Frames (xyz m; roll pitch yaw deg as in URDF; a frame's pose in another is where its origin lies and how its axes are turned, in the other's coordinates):
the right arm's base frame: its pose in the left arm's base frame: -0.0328 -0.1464 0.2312 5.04 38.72 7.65
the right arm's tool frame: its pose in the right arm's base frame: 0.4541 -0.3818 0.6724 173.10 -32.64 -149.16
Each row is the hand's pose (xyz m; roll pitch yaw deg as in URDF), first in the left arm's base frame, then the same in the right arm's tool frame.
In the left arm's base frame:
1: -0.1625 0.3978 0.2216 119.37 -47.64 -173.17
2: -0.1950 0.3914 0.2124 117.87 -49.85 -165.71
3: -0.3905 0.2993 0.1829 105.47 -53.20 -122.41
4: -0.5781 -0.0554 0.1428 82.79 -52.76 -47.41
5: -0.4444 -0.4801 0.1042 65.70 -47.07 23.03
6: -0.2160 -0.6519 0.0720 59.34 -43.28 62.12
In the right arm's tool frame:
1: -0.4589 0.9715 0.7351 -67.51 -22.49 31.58
2: -0.4573 0.9739 0.7694 -61.41 -20.55 26.18
3: -0.3991 0.9543 0.9786 -33.16 -7.89 1.82
4: -0.2183 0.7086 1.2423 3.84 32.92 -12.41
5: -0.0605 0.2907 1.2267 84.60 61.46 40.22
6: -0.0430 0.0526 1.0664 134.78 43.15 75.08

